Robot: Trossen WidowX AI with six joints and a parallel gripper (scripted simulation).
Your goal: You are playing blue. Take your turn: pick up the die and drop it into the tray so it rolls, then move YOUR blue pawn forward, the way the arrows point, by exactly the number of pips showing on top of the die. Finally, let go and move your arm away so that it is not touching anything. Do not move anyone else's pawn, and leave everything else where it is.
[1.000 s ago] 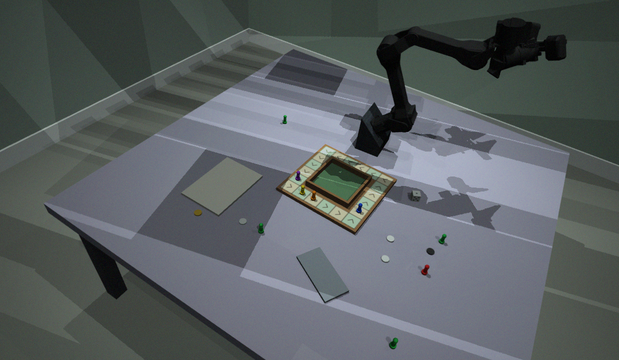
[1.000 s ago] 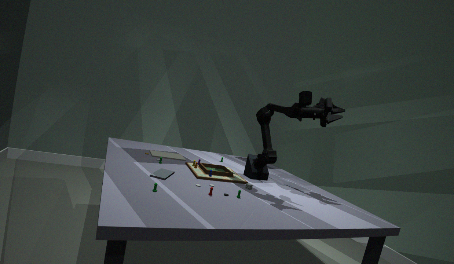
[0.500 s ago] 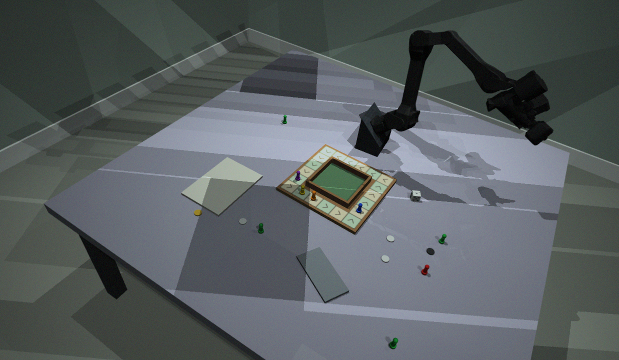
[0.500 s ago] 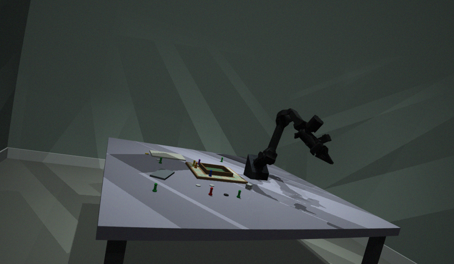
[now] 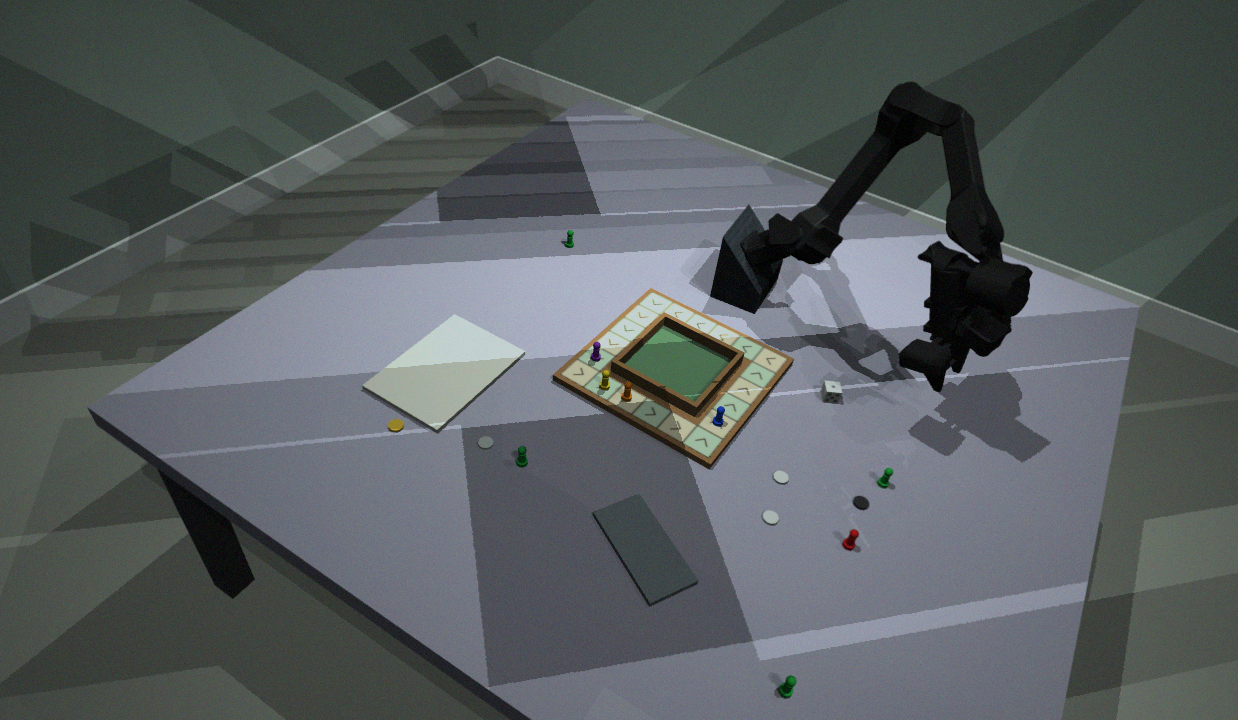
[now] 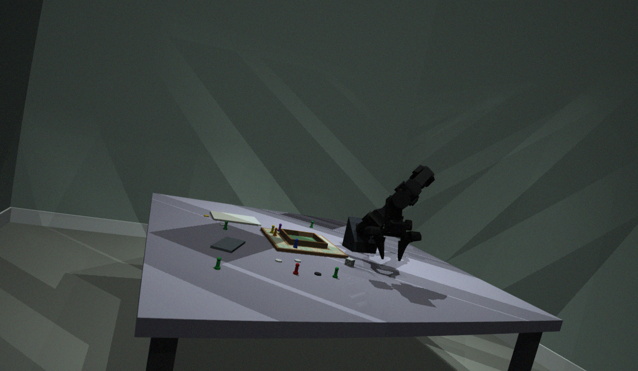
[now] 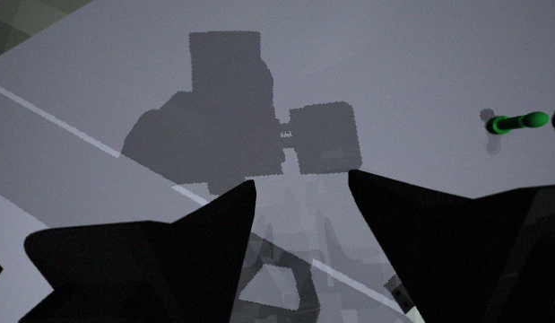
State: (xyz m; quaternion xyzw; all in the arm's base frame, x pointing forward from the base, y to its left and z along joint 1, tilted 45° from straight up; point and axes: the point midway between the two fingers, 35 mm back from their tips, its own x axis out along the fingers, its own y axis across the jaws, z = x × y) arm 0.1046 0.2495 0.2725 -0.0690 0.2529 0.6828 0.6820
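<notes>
Right now my gripper tip is 6 cm short of the white die, 15 cm to the left of it and 7 cm above it. Also, from my gripper tip: red pawn 31 cm ahead, 2 cm to the right, 6 cm below; orange pawn 28 cm ahead, 40 cm to the right, 5 cm below; blue pawn 24 cm ahead, 27 cm to the right, 5 cm below.
</notes>
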